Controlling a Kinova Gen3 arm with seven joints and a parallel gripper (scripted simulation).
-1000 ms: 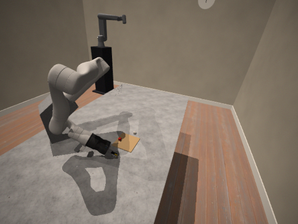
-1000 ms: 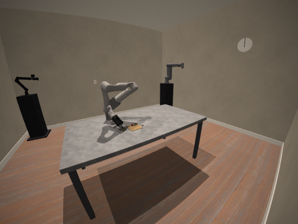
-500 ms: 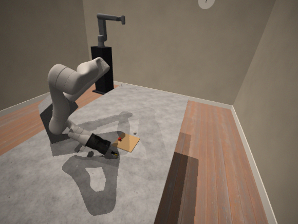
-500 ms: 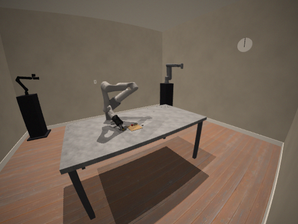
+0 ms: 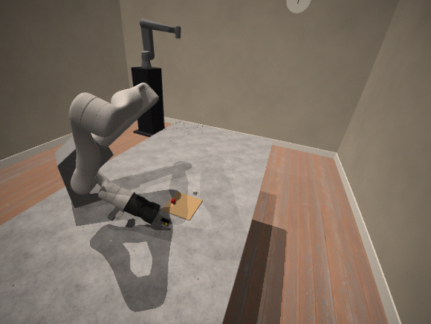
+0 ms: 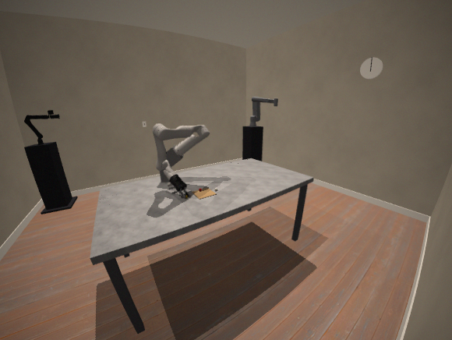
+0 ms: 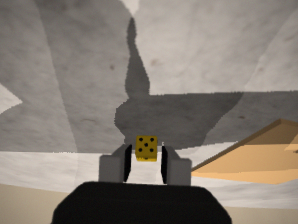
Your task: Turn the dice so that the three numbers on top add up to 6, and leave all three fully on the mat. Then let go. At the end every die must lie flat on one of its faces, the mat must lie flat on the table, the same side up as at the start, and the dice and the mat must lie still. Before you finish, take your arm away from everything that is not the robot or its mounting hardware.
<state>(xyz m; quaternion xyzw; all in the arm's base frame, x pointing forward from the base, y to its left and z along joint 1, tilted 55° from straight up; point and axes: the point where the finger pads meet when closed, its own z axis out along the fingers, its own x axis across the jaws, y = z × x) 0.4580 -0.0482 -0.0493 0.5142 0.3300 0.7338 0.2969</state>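
Right now my hand is 1 cm above the yellow die. Also, from my hand: tan mat: 14 cm to the left, 2 cm below; then white die: 24 cm to the left, 1 cm below; then red die: 5 cm behind, 13 cm to the left, 1 cm below.
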